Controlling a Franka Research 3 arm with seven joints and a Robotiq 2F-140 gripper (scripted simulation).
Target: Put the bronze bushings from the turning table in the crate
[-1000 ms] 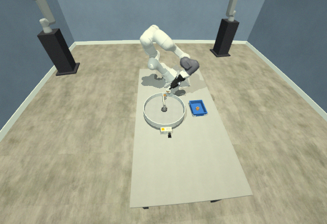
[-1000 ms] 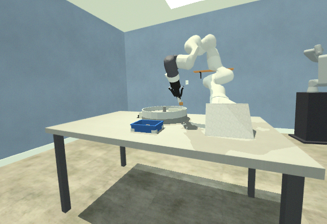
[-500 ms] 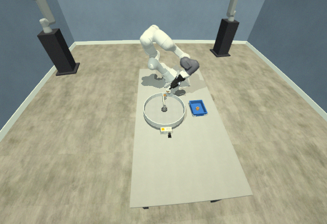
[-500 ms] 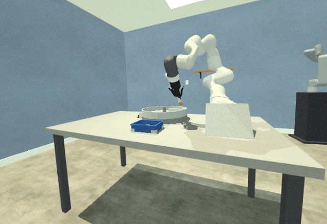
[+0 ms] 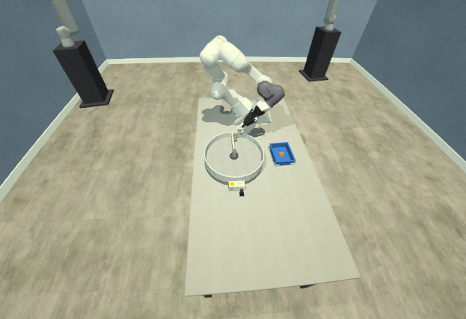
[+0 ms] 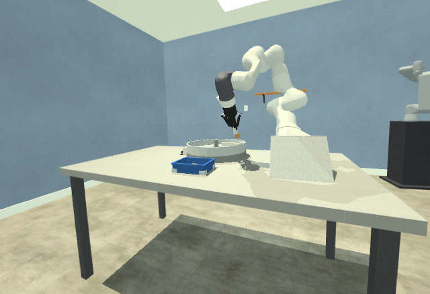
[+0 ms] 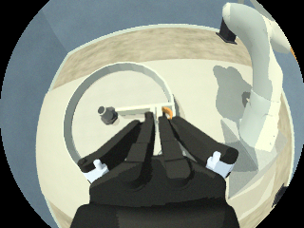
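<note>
Now: the crate 180 mm ahead of my hand, 280 mm to the left of it and 170 mm below it. The rest, counted from my hand: turning table: 150 mm ahead, 90 mm to the right, 140 mm below.
</note>
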